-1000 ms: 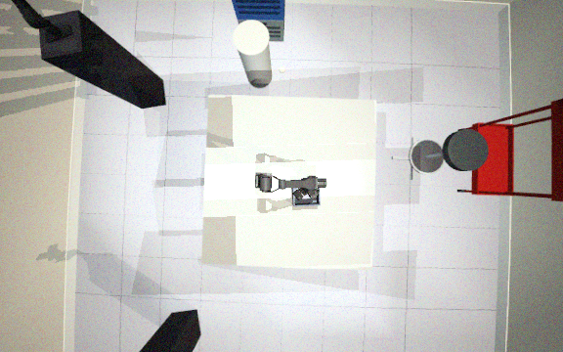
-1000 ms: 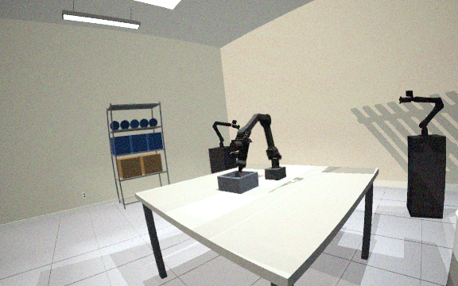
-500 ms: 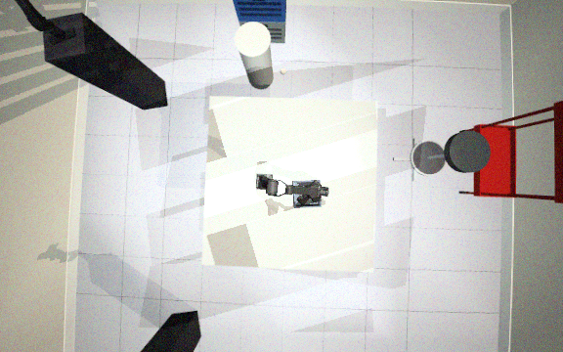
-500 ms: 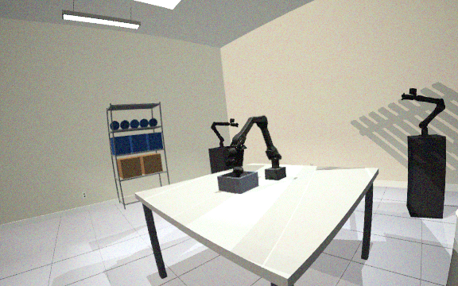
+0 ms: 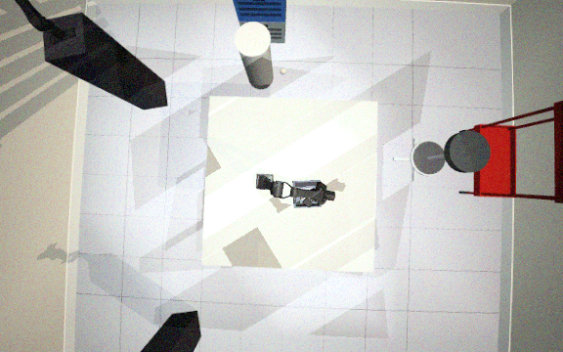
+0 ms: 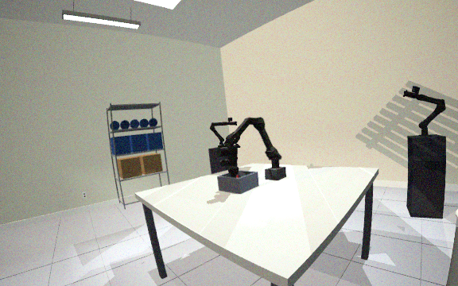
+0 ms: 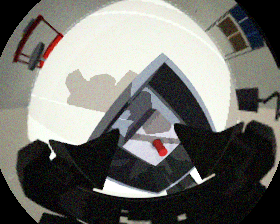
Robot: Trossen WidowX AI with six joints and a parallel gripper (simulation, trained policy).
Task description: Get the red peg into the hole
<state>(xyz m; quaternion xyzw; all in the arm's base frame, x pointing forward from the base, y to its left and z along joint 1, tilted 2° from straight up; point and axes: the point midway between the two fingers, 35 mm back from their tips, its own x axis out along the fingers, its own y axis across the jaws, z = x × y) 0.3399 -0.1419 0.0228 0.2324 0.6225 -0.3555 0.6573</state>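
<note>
The red peg is 4 cm behind my gripper tip, 3 cm below it and 2 cm to the left of it. The rest, counted from my gripper tip: plate: 4 cm behind, 3 cm below, 2 cm to the left; grey box: 5 cm below, 4 cm behind, 2 cm to the left.
</note>
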